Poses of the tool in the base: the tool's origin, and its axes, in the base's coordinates. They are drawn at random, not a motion.
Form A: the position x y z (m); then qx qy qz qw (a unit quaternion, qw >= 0).
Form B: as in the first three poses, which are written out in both.
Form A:
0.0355 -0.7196 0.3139 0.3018 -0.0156 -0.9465 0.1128
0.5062 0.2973 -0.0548 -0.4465 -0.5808 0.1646 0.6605
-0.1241 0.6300 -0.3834 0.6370 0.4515 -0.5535 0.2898
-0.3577 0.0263 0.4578 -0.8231 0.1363 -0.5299 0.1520
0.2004 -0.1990 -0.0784 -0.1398 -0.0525 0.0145 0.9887
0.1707 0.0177 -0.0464 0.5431 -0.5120 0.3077 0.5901
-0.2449 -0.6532 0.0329 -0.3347 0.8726 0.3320 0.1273
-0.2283 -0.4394 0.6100 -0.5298 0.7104 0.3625 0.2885
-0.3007 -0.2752 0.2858 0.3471 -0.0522 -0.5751 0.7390
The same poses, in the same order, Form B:
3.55 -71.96 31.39 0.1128 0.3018 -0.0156 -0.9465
50.62 29.73 -5.48 0.6605 -0.4465 -0.5808 0.1646
-12.41 63.00 -38.34 0.2898 0.6370 0.4515 -0.5535
-35.77 2.63 45.78 0.1520 -0.8231 0.1363 -0.5299
20.04 -19.90 -7.84 0.9887 -0.1398 -0.0525 0.0145
17.07 1.77 -4.64 0.5901 0.5431 -0.5120 0.3077
-24.49 -65.32 3.29 0.1273 -0.3347 0.8726 0.3320
-22.83 -43.94 61.00 0.2885 -0.5298 0.7104 0.3625
-30.07 -27.52 28.58 0.7390 0.3471 -0.0522 -0.5751

